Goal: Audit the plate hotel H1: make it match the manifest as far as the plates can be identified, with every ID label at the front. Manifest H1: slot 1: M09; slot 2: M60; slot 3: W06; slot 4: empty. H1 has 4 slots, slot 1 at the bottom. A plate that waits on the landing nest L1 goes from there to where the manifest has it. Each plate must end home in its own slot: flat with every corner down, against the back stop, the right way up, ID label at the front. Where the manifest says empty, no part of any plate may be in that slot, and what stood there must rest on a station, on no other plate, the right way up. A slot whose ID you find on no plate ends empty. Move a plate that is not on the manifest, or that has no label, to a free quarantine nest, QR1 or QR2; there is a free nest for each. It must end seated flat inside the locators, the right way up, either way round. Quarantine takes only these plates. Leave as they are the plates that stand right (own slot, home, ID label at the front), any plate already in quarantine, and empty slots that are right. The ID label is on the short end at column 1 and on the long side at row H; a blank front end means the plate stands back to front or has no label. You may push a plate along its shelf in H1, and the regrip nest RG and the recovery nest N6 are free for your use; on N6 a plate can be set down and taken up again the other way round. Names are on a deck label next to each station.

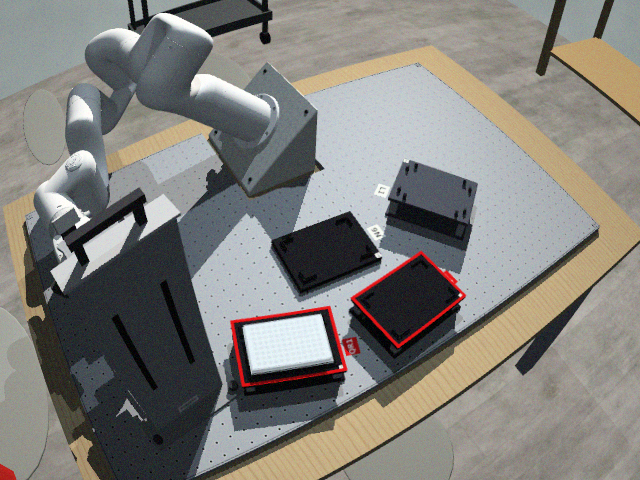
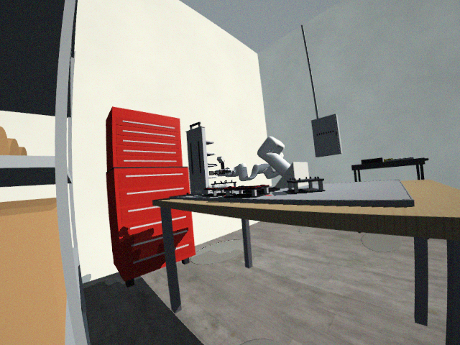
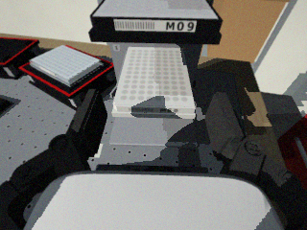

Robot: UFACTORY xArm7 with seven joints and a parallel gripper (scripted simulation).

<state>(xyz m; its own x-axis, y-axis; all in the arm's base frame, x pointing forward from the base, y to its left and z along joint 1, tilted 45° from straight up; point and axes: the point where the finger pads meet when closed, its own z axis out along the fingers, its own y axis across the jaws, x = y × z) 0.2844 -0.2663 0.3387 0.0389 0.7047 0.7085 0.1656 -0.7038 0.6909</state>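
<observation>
My hand is 90 mm short of the dark-framed plate, 20 mm to the right of it and 50 mm below it. Also, from my hand: handle: 170 mm ahead, 30 mm to the left, 310 mm above; then plate hotel H1: 170 mm ahead, 30 mm to the left, 70 mm above; then white well plate: 180 mm ahead, 220 mm to the left, 90 mm below.
</observation>
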